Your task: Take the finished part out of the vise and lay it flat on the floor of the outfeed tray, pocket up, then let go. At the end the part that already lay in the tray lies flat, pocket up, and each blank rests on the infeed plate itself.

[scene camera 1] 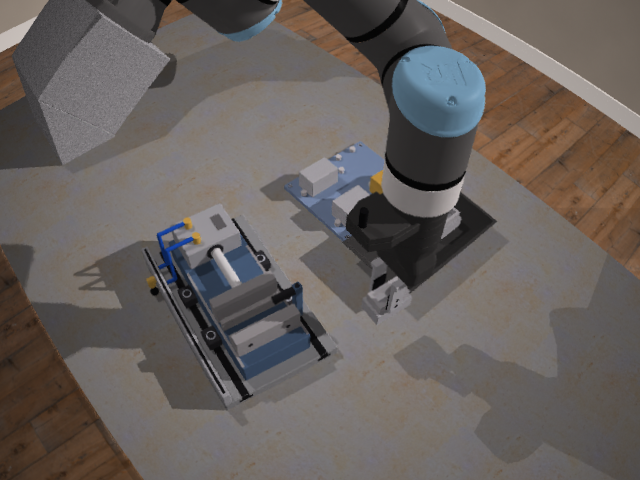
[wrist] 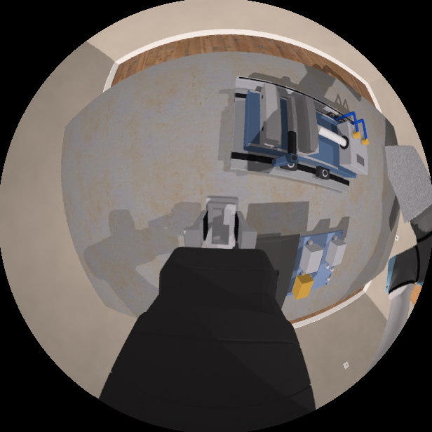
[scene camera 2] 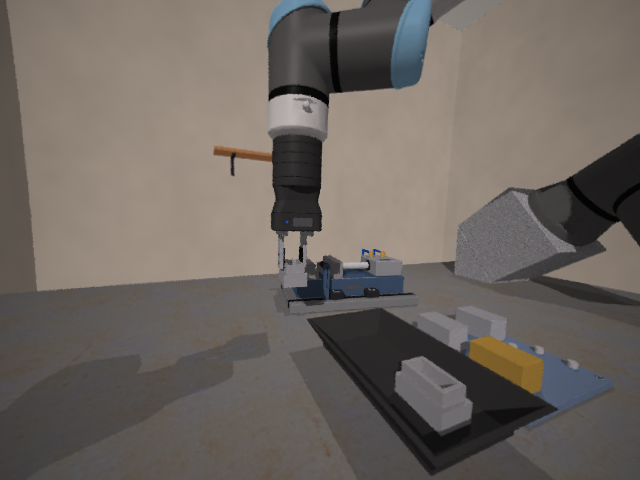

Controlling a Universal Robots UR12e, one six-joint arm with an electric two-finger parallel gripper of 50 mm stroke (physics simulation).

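Places are measured from the arm's base along level axes (x ahead, y left, z up), in metres.
Pixels of known places: gripper, fingertip midpoint: (scene camera 1: 384, 298) (scene camera 2: 291, 267); arm's base, origin of the base link: (scene camera 1: 115, 18) (scene camera 2: 556, 217).
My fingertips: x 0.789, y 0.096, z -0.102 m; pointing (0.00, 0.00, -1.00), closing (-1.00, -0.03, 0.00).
Note:
For each thing: its top centre in the pictures, then the offset to it from my fingertips. "spot": a spot on its surface instead.
- finished part, middle of its top: (scene camera 1: 388, 292) (scene camera 2: 292, 261) dx +0.000, dy +0.005, dz +0.011 m
- vise, middle of its top: (scene camera 1: 228, 272) (scene camera 2: 345, 257) dx -0.163, dy -0.157, dz -0.011 m
- blue infeed plate, middle of its top: (scene camera 1: 354, 187) (scene camera 2: 486, 351) dx -0.264, dy +0.147, dz -0.102 m
- yellow block, middle of its top: (scene camera 2: 504, 349) (scene camera 1: 390, 175) dx -0.228, dy +0.198, dz -0.067 m
- dark upright stop, surface spot: (scene camera 2: 325, 281) spot: dx -0.087, dy -0.079, dz -0.049 m
My gripper (scene camera 1: 387, 287) (scene camera 2: 292, 258) (wrist: 221, 219) is shut on the finished part (scene camera 1: 378, 307) (scene camera 2: 293, 280) (wrist: 215, 201), held level, pocket up, above the table beside the tray's vise-side end. The black outfeed tray (scene camera 1: 481, 217) (scene camera 2: 361, 351) (wrist: 286, 250) is partly hidden by the arm in scene camera 1. Another part (scene camera 1: 452, 222) (scene camera 2: 433, 395) lies in it, flat, pocket up. The vise (scene camera 1: 276, 348) (scene camera 2: 364, 285) (wrist: 257, 120) shows no part between its jaws. Two grey blanks (scene camera 1: 318, 176) (scene camera 2: 480, 321) (wrist: 336, 251) stand on the blue infeed plate (scene camera 1: 323, 209) (scene camera 2: 568, 387) (wrist: 320, 277).
A yellow block (scene camera 1: 377, 182) (scene camera 2: 506, 361) (wrist: 303, 287) stands on the infeed plate beside the tray. Small pale pins rise from the plate. The vise has blue hoses (scene camera 1: 168, 253) and a dark upright stop (scene camera 2: 325, 281). A large grey box-shaped body (scene camera 1: 95, 87) (scene camera 2: 501, 237) (wrist: 410, 180) hangs beyond the vise.

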